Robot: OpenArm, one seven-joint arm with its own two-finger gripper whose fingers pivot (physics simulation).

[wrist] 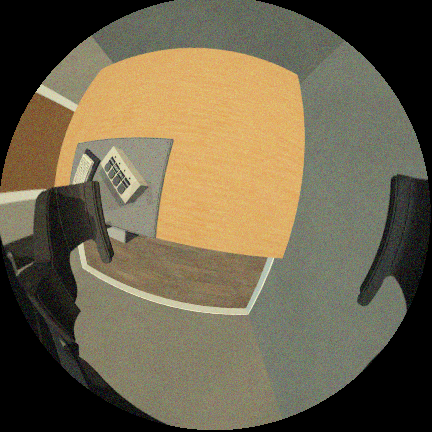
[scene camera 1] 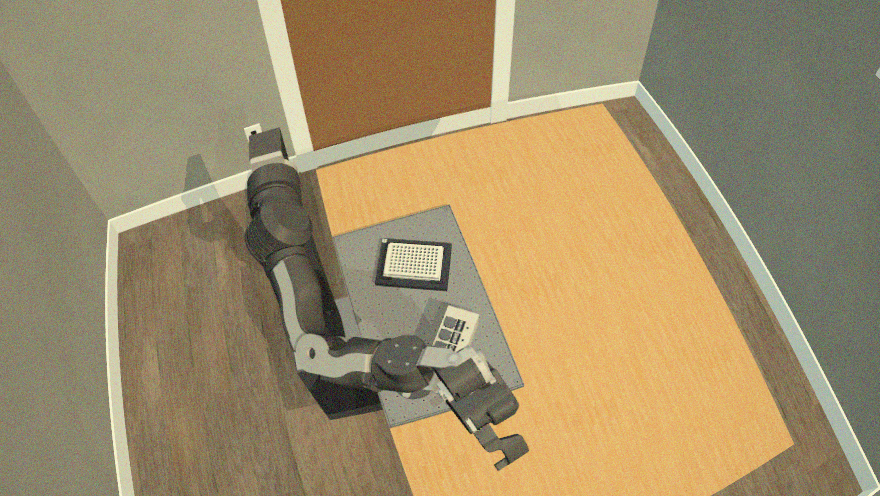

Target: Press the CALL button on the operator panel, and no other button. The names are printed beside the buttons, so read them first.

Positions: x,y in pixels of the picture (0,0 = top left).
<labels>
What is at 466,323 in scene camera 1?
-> An operator panel.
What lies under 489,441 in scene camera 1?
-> My gripper.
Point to an operator panel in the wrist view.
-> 134,184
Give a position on a well plate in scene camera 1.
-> At 407,261
</labels>
